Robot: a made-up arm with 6 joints.
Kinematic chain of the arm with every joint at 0, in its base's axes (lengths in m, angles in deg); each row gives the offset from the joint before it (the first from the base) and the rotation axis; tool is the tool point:
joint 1: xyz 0 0 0.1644 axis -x
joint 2: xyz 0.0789 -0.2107 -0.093 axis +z
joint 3: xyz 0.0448 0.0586 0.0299 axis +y
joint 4: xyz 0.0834 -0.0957 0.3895 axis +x
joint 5: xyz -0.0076 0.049 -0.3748 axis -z
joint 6: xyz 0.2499 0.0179 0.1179 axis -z
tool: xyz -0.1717 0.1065 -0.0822
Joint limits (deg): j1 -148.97..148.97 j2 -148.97..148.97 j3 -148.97..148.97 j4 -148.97..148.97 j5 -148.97..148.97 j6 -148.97..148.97
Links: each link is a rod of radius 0.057 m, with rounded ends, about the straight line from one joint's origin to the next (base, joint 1, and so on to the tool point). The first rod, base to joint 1, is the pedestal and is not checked.
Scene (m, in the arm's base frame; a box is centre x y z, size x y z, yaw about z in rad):
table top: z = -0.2
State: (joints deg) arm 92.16 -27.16 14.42 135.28 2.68 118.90
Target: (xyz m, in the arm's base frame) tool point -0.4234 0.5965 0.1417
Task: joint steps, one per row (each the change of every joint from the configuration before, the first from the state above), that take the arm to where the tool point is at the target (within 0.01 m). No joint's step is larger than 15 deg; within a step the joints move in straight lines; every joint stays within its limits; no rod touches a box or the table.
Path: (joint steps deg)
1: -1.18 1.11 -14.83 -0.94 -0.42 -2.70
2: -1.18 1.10 -14.82 -0.95 -0.42 -2.70
3: -1.18 1.11 -14.83 -0.94 -0.42 -2.70
4: -1.18 1.11 -14.82 -0.95 -0.42 -2.70
5: -1.18 1.10 -14.83 -0.94 -0.43 -2.70
6: -1.18 1.11 -14.83 -0.95 -0.42 -2.70

